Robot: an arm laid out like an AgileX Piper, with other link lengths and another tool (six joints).
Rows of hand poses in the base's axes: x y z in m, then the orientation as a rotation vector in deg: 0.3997, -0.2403, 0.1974, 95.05, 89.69, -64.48; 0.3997, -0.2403, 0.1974, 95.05, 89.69, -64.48; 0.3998, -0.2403, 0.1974, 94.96, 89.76, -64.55; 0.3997, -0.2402, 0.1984, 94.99, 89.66, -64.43; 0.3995, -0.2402, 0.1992, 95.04, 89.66, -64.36; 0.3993, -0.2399, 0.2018, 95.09, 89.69, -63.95; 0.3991, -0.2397, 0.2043, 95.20, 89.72, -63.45; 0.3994, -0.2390, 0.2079, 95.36, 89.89, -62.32; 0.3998, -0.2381, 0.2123, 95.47, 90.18, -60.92; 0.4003, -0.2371, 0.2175, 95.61, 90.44, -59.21; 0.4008, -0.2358, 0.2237, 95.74, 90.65, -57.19; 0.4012, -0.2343, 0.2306, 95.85, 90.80, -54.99; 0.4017, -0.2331, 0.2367, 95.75, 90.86, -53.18; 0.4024, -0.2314, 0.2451, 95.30, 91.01, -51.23; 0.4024, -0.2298, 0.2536, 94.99, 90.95, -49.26
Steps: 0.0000, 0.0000, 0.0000, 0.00, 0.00, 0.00; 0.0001, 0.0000, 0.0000, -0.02, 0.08, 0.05; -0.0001, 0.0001, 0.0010, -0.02, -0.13, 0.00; -0.0002, 0.0000, 0.0008, 0.04, -0.05, -0.01; -0.0002, 0.0003, 0.0026, 0.14, -0.26, 0.13; -0.0002, 0.0002, 0.0025, 0.19, -0.32, 0.12; 0.0003, 0.0007, 0.0036, 0.45, -0.68, 0.36; 0.0004, 0.0009, 0.0044, 0.56, -0.79, 0.52; 0.0005, 0.0010, 0.0052, 0.65, -1.01, 0.60; 0.0005, 0.0013, 0.0062, 0.70, -1.24, 0.70; 0.0004, 0.0015, 0.0069, 0.72, -1.39, 0.75; 0.0005, 0.0012, 0.0061, 0.46, -1.18, 0.72; 0.0007, 0.0017, 0.0084, 0.36, -1.24, 1.02; 0.0000, 0.0016, 0.0085, 0.35, -1.35, 0.87
